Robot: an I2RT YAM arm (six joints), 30 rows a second.
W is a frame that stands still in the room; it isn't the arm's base.
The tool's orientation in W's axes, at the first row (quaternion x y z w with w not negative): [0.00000 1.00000 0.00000 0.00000]
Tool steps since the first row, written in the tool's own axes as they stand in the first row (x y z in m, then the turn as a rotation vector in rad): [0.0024 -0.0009 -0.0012 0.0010 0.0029 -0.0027]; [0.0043 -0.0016 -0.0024 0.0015 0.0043 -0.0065]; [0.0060 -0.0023 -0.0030 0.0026 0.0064 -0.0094]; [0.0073 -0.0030 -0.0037 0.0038 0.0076 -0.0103]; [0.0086 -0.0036 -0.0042 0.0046 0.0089 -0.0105]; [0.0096 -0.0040 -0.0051 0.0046 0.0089 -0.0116]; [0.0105 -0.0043 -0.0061 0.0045 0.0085 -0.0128]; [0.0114 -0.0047 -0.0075 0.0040 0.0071 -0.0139]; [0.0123 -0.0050 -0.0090 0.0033 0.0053 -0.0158]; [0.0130 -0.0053 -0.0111 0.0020 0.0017 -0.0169]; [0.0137 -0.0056 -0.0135 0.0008 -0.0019 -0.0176]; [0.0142 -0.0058 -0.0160 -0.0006 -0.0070 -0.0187]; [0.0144 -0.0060 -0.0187 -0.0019 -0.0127 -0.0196]
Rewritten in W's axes. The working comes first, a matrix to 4 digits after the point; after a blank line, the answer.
The tool's axes in the first row as the columns of a matrix, in W's axes (used below as rounded here):
[-1.0000 0.0000 0.0000]
[0.0000 1.0000 0.0000]
[0.0000 0.0000 -1.0000]

[-0.0024 -0.0009 0.0012 -0.0010 0.0029 0.0027]; [-0.0043 -0.0016 0.0024 -0.0015 0.0043 0.0065]; [-0.0060 -0.0023 0.0030 -0.0026 0.0064 0.0094]; [-0.0073 -0.0030 0.0037 -0.0038 0.0076 0.0103]; [-0.0086 -0.0036 0.0042 -0.0046 0.0089 0.0105]; [-0.0096 -0.0040 0.0051 -0.0046 0.0089 0.0116]; [-0.0105 -0.0043 0.0061 -0.0045 0.0085 0.0128]; [-0.0114 -0.0047 0.0075 -0.0040 0.0071 0.0139]; [-0.0123 -0.0050 0.0090 -0.0033 0.0053 0.0158]; [-0.0130 -0.0053 0.0111 -0.0020 0.0017 0.0169]; [-0.0137 -0.0056 0.0135 -0.0008 -0.0019 0.0176]; [-0.0142 -0.0058 0.0160 0.0006 -0.0070 0.0187]; [-0.0144 -0.0060 0.0187 0.0019 -0.0127 0.0196]
